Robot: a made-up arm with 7 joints. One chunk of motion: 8 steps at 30 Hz.
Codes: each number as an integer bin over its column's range. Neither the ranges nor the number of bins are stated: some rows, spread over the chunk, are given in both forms.
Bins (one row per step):
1: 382 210 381 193 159 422
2: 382 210 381 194 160 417
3: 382 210 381 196 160 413
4: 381 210 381 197 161 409
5: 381 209 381 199 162 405
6: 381 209 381 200 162 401
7: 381 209 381 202 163 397
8: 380 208 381 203 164 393
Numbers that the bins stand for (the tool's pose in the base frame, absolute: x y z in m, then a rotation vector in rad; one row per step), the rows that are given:
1: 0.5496 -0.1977 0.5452 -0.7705 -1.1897 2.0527
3: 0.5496 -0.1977 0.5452 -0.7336 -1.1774 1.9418
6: 0.5452 -0.2020 0.5452 -0.6842 -1.1527 1.7938
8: 0.5409 -0.2064 0.5452 -0.6473 -1.1281 1.6952
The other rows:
2: 0.5496 -0.1977 0.5452 -0.7582 -1.1774 1.9911
4: 0.5452 -0.1977 0.5452 -0.7212 -1.1651 1.8925
5: 0.5452 -0.2020 0.5452 -0.6966 -1.1527 1.8432
7: 0.5452 -0.2020 0.5452 -0.6596 -1.1404 1.7445

